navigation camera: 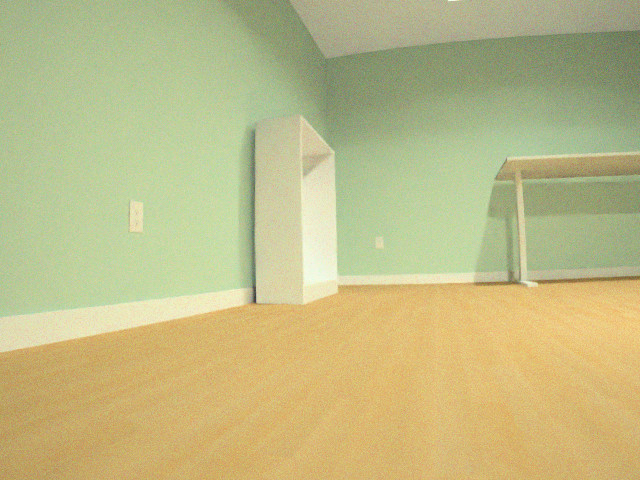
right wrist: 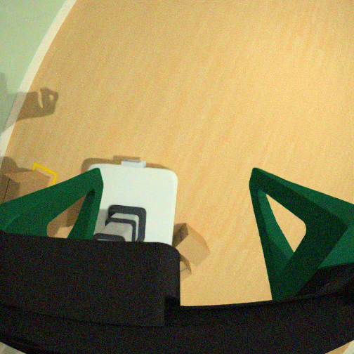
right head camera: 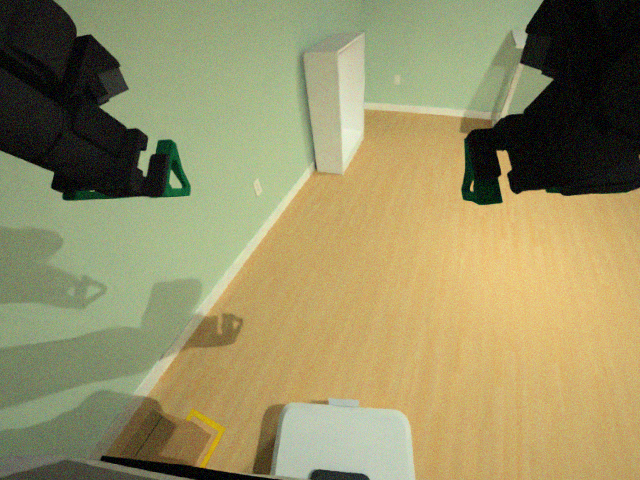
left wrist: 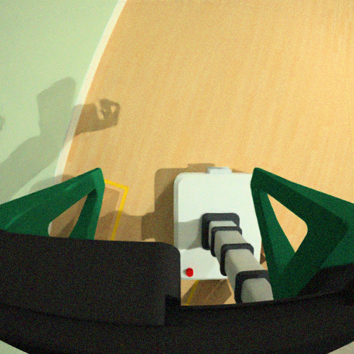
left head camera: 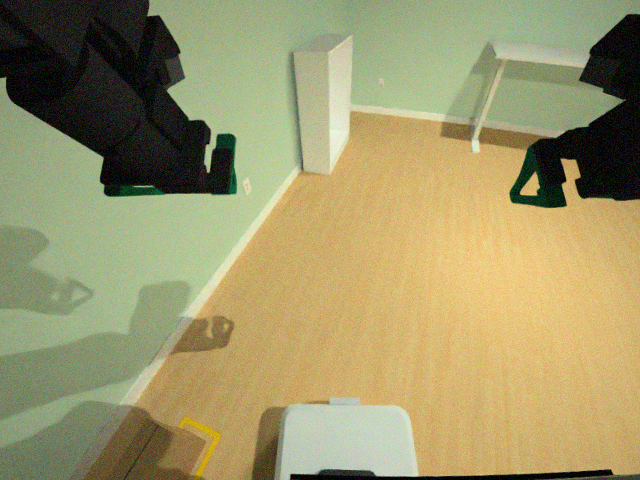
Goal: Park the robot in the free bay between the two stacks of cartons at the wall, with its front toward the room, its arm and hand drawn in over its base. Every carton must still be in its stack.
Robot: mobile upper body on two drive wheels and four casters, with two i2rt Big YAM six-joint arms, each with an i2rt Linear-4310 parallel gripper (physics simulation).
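Frame: origin at the left arm's base, x right, y ahead, z up, level; millimetres.
Where they show: left gripper, fingertip midpoint: (right head camera: 158, 192) (left head camera: 200, 189); right gripper, fingertip midpoint: (right head camera: 504, 190) (left head camera: 546, 194).
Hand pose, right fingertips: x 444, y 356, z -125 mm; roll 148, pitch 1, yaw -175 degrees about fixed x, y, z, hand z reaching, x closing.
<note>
Each offset is from my right fingertips to the top centre of the thing. "spot": to the spot under its first point.
The white base (left head camera: 346, 439) (right head camera: 343, 439) (left wrist: 200, 195) (right wrist: 155, 190) points along the wall into the room. One carton stack {dz -925, dx -955, dy -271 mm} (left head camera: 180, 449) (right head camera: 186, 441) (right wrist: 25, 185) stands at its left in a yellow outline {spot: dz -1284, dx -826, dy -218 mm} (left head camera: 210, 454) (right head camera: 216, 443) (left wrist: 120, 210). In the right wrist view a carton (right wrist: 192, 245) sits at an angle by the base's rear right; whether it touches or stands in its stack cannot be told. More cartons (left wrist: 212, 292) show behind the base. My left gripper (left head camera: 170, 189) (right head camera: 124, 193) (left wrist: 177, 175) and right gripper (left head camera: 584, 193) (right head camera: 532, 191) (right wrist: 176, 171) are open, high up.
The green wall (left head camera: 206, 232) (navigation camera: 129, 155) runs along the left. A white shelf unit (left head camera: 312, 113) (right head camera: 325, 113) (navigation camera: 279, 217) stands against it ahead. A white table (left head camera: 542, 54) (navigation camera: 568, 157) stands at the far wall. Shadows of my arms fall on the wall and floor.
</note>
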